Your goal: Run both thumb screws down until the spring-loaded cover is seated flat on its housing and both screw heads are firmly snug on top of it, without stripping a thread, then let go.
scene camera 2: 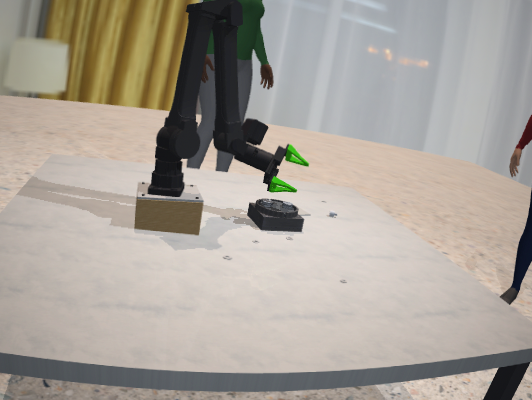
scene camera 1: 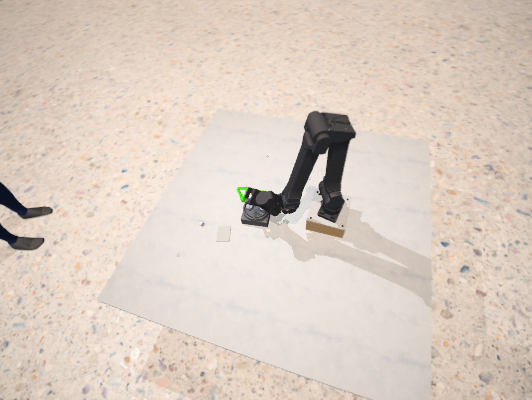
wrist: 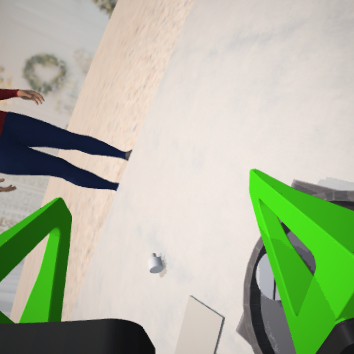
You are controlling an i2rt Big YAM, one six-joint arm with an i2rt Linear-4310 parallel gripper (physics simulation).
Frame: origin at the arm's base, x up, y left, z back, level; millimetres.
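Seen in the pictures: gripper, fingertip midpoint: [scene camera 2: 302, 178] [scene camera 1: 244, 189] [wrist: 155, 193]; arm's base, link origin: [scene camera 2: 166, 190] [scene camera 1: 330, 208].
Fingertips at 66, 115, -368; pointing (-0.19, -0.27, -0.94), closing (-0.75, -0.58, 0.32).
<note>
Pixels of each thing's top centre, then the offset from my fingertips to it, as dx, dy, dz. "*": a spot on its surface instead.
- black square housing, top centre: [wrist: 328, 301] [scene camera 2: 277, 205] [scene camera 1: 256, 207] -94, +10, +56
- round raised rim, surface spot: [wrist: 248, 285] * -94, +45, +10
- thumb screw, top centre: [wrist: 274, 274] -85, +20, +25
- small grey knob-like part, top centre: [wrist: 148, 260] [scene camera 2: 334, 211] [scene camera 1: 200, 221] -130, +175, -160
- thin beige plate, top centre: [wrist: 195, 340] [scene camera 1: 223, 233] -147, +172, -33
- here, top centre: [scene camera 2: 227, 257] -148, -296, +189
The black square housing [scene camera 1: 255, 222] [scene camera 2: 280, 223] has a round raised rim [wrist: 248, 285] on top, with a dark cover inside it. One thumb screw [wrist: 265, 277] shows a pale slotted head inside the rim in the wrist view, partly hidden behind the right green finger. The other screw cannot be made out clearly, and how tight the screws or how flat the cover sits cannot be told. My gripper [scene camera 2: 302, 177] [wrist: 155, 193] is wide open and empty, tilted, with its fingers above the housing and apart from it in scene camera 2.
A small grey knob-like part [scene camera 1: 201, 223] [scene camera 2: 332, 214] [wrist: 155, 264] lies beyond the housing. A thin beige plate [scene camera 1: 223, 234] [wrist: 200, 325] lies beside it. Several small rings, one here [scene camera 2: 227, 257], lie on the table. The arm stands on a brown-sided block [scene camera 1: 325, 228] [scene camera 2: 168, 216].
</note>
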